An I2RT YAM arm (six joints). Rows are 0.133 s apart.
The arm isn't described. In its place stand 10 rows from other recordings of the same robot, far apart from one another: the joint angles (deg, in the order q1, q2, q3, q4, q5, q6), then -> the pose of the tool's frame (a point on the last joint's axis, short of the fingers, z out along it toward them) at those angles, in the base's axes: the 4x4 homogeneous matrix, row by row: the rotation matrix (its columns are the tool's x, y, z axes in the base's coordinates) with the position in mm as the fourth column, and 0 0 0 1 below.
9.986, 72.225, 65.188, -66.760, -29.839, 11.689 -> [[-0.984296 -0.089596 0.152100 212.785], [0.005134 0.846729 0.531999 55.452], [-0.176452 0.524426 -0.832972 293.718], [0 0 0 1]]
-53.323, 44.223, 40.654, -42.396, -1.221, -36.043 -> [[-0.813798 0.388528 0.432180 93.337], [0.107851 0.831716 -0.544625 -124.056], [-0.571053 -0.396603 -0.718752 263.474], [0 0 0 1]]
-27.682, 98.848, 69.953, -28.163, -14.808, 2.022 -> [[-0.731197 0.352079 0.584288 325.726], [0.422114 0.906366 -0.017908 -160.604], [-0.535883 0.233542 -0.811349 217.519], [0 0 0 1]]
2.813, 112.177, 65.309, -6.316, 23.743, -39.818 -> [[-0.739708 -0.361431 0.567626 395.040], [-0.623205 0.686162 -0.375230 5.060], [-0.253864 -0.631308 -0.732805 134.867], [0 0 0 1]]
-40.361, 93.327, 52.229, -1.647, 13.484, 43.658 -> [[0.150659 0.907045 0.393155 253.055], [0.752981 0.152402 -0.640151 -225.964], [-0.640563 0.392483 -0.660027 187.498], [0 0 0 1]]
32.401, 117.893, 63.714, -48.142, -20.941, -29.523 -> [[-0.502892 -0.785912 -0.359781 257.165], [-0.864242 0.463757 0.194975 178.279], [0.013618 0.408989 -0.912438 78.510], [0 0 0 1]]
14.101, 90.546, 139.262, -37.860, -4.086, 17.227 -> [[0.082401 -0.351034 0.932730 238.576], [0.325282 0.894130 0.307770 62.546], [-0.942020 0.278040 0.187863 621.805], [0 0 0 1]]
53.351, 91.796, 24.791, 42.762, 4.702, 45.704 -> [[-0.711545 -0.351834 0.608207 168.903], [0.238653 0.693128 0.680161 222.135], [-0.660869 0.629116 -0.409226 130.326], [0 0 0 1]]
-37.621, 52.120, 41.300, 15.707, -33.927, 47.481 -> [[0.094274 -0.005105 0.995533 180.816], [0.699463 0.711923 -0.062586 -114.266], [-0.708423 0.702239 0.070687 343.638], [0 0 0 1]]
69.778, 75.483, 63.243, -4.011, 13.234, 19.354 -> [[-0.368806 -0.758088 0.537852 114.900], [-0.067899 0.599070 0.797813 288.344], [-0.927023 0.257718 -0.272414 345.361], [0 0 0 1]]
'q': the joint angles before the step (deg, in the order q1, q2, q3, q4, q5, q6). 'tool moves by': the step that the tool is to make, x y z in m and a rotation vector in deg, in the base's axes. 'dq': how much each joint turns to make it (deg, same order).
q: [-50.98 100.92 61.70 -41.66 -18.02 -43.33]
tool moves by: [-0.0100 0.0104 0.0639 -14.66 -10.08 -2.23]
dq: [0.00 -14.06 -2.19 6.39 2.02 1.75]
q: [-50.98 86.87 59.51 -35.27 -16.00 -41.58]
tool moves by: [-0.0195 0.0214 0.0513 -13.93 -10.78 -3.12]
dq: [-0.09 -13.97 -4.20 8.43 2.10 2.28]
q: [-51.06 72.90 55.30 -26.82 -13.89 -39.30]
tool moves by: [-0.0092 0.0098 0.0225 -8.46 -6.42 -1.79]
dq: [-0.01 -6.26 -2.46 7.03 1.59 0.89]
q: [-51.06 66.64 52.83 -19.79 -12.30 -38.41]
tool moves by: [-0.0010 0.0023 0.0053 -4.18 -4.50 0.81]
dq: [-0.01 -1.96 -2.21 6.41 -1.15 0.35]
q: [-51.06 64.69 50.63 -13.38 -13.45 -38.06]
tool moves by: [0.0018 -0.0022 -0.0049 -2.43 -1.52 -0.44]
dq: [0.09 0.16 -2.11 5.10 0.63 -0.08]
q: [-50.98 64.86 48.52 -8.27 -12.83 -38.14]
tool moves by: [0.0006 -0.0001 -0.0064 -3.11 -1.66 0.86]
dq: [0.02 -0.26 -2.90 5.88 -0.51 -0.97]
